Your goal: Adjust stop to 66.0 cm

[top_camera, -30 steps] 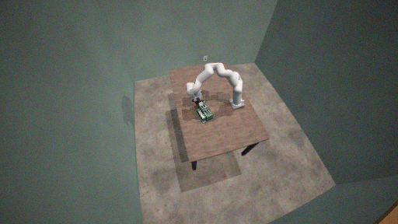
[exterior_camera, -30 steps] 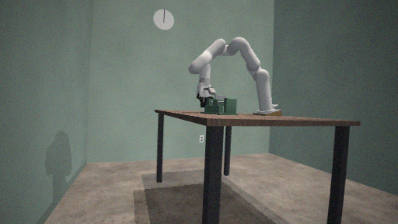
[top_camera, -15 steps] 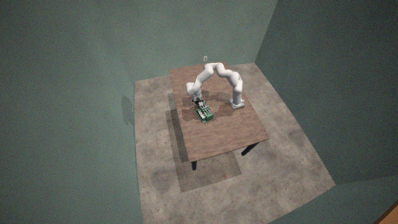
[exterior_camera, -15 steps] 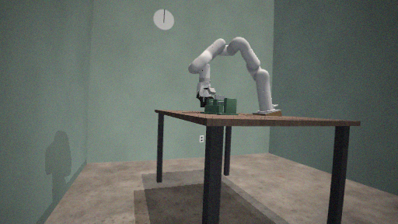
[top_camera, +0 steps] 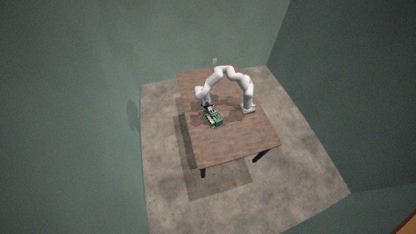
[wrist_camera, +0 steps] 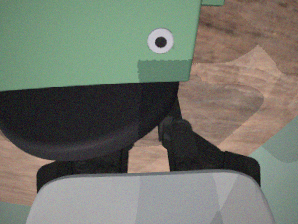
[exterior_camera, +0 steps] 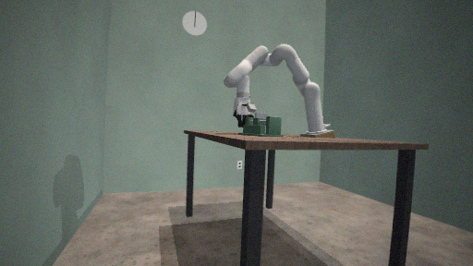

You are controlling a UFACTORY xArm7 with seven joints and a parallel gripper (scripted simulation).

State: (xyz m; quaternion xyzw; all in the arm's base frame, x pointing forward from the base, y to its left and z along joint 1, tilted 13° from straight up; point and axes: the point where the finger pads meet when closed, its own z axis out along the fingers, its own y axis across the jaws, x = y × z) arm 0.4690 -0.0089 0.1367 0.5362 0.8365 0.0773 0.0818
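My gripper is now 20 mm to the right of the black handwheel and 20 mm past it. Round my hand: green stop fixture (120 mm to the left, 70 mm behind, 30 mm above).
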